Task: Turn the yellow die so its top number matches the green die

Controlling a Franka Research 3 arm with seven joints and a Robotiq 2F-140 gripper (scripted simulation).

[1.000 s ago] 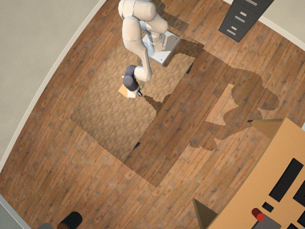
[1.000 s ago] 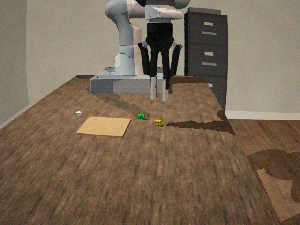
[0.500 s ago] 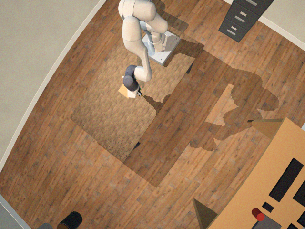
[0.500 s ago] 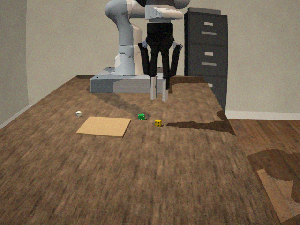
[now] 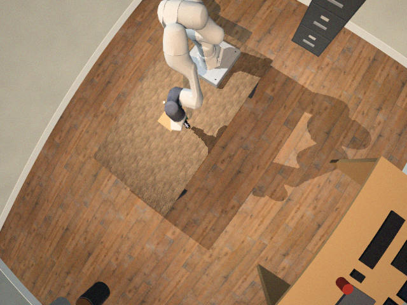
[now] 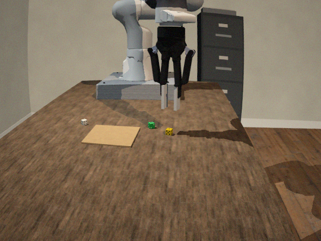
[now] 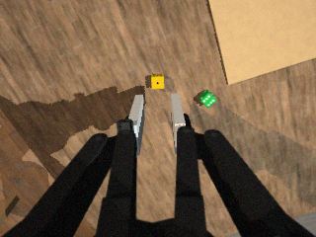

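The yellow die lies 1 cm ahead of my hand and 10 cm below it. Round my hand: white die 10 cm behind, 26 cm to the right, 10 cm below; then tan mat 16 cm to the right, 10 cm below; then green die 5 cm behind, 5 cm to the right, 10 cm below.
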